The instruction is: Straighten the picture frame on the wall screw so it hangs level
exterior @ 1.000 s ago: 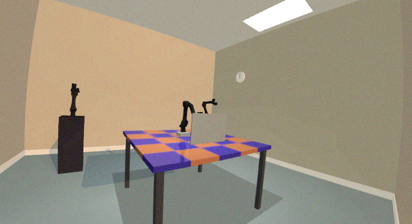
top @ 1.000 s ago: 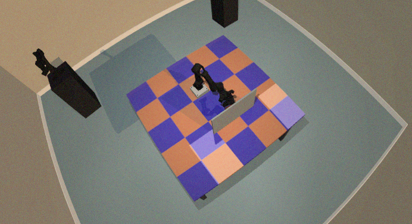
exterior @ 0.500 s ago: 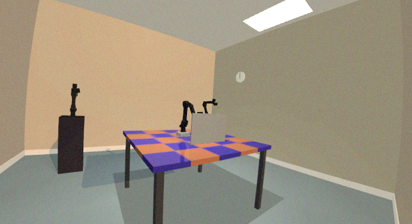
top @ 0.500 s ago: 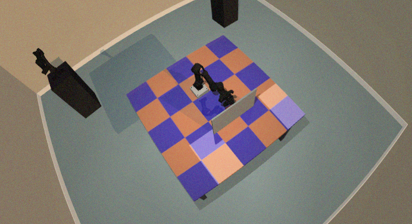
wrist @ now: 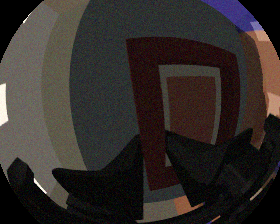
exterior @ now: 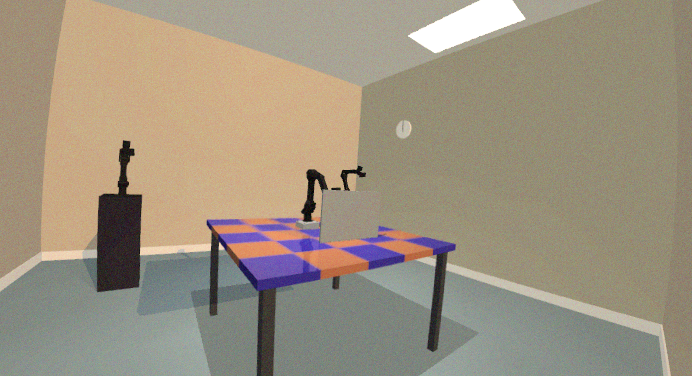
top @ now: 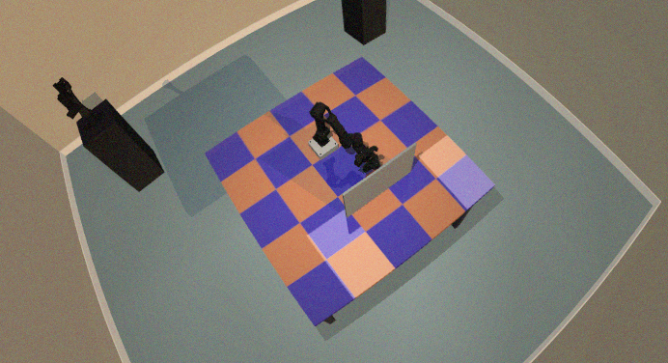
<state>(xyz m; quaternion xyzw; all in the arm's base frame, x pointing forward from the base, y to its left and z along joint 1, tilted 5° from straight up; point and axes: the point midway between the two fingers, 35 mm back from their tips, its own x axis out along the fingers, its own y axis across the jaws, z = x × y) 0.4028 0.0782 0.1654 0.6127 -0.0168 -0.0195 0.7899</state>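
The picture frame is 10 mm to the right of my gripper tip and 50 mm below it. Round my gripper tip: grey wall panel 20 mm ahead, 20 mm to the right, 60 mm below.
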